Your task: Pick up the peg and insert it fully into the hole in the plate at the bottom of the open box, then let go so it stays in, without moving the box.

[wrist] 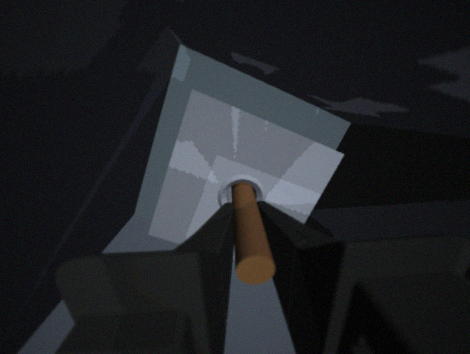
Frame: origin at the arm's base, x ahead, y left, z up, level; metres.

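Seen in the pictures: gripper, fingertip midpoint: (244,209).
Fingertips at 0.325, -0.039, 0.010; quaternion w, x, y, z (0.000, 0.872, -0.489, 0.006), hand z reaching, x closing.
Offsets run from my fingertips to a thing's top centre, as dx, dy, dz. "spot": to the spot under its first point.
An orange-brown round peg {+0.003, +0.002, +0.047} (252,235) stands lengthwise between the fingers in the wrist view, its near end toward the camera. My gripper (244,209) is shut on the peg. A light grey square plate {+0.004, +0.004, -0.003} (210,125) lies at the bottom of the open box, with a round, ring-edged hole {spot: +0.002, +0.016, -0.003} (222,192) near its front part. The peg's far end shows over the hole's opening. Whether its tip is inside the hole or above it, I cannot tell. The fingers hide part of the plate's near edge.
The box's grey-green floor {spot: +0.065, +0.018, -0.056} (260,92) shows around the plate. Dark box walls (100,150) (400,170) rise on the left and right, and the far side is dark with paler patches. A lighter grey strip shows below the fingers.
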